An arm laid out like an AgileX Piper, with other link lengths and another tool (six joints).
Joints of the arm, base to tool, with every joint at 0 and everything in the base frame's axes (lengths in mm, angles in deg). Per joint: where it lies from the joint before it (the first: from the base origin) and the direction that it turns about. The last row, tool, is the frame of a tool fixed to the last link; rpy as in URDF.
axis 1: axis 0 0 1 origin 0 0 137.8
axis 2: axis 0 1 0 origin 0 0 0
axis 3: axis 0 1 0 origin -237.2 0 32.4
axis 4: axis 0.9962 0 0.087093 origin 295 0 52
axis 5: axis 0 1 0 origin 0 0 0
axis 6: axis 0.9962 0 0.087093 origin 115.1 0 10.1
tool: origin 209.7 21 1.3 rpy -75.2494 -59.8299 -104.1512
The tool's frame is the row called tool.
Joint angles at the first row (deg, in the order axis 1, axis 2, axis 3, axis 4, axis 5, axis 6):
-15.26, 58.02, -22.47, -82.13, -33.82, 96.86
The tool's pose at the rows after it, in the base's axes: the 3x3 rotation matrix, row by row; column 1 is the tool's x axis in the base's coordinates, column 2 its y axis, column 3 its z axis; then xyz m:
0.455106 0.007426 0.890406; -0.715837 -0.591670 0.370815; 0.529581 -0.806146 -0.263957; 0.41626 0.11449 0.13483
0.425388 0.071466 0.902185; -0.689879 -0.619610 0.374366; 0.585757 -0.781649 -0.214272; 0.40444 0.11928 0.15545
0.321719 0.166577 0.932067; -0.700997 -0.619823 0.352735; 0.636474 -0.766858 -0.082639; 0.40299 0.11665 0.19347
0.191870 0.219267 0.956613; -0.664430 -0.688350 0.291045; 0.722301 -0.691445 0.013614; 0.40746 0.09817 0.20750
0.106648 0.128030 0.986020; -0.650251 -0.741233 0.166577; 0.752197 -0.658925 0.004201; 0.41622 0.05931 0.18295
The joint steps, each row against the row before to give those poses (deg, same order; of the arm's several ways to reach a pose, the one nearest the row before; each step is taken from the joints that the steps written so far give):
0.00, -7.90, 3.33, -2.25, -4.59, 0.41
-0.01, -7.44, 2.35, -2.03, -0.30, 1.12
0.00, -6.07, 3.13, 8.75, -0.15, -7.81
0.01, -2.54, 3.55, 11.71, 1.05, -16.28
0.00, 0.24, 3.88, 11.62, 4.34, -13.87

